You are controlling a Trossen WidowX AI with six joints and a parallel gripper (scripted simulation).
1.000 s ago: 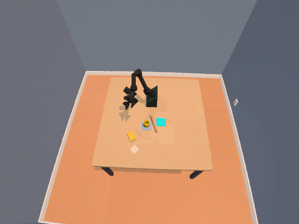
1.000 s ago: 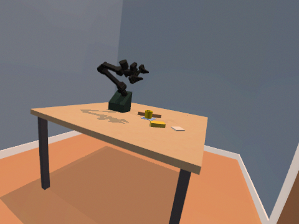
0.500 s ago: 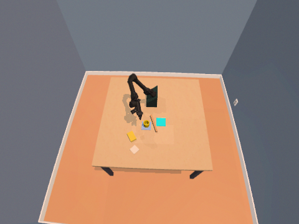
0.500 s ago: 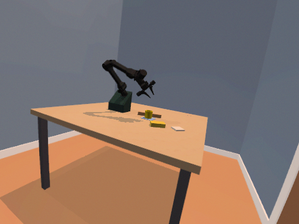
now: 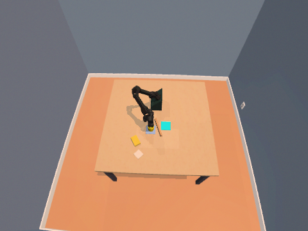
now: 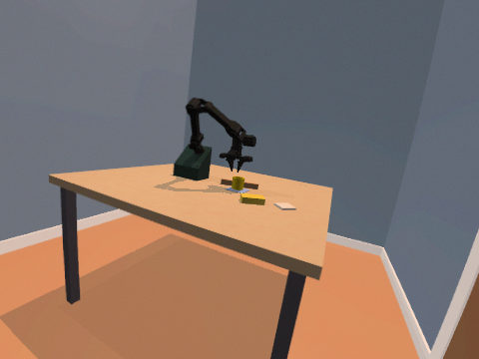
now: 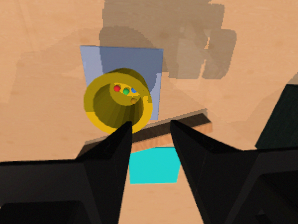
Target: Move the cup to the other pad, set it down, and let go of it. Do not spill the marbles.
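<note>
My gripper tip is 3 cm short of the yellow cup and 6 cm above it. The rest, counted from my gripper tip: thin wooden bar 8 cm to the left, 9 cm below; then red marble 4 cm ahead, 1 cm to the right, 8 cm below; then pale blue pad 4 cm ahead, 11 cm below.
</note>
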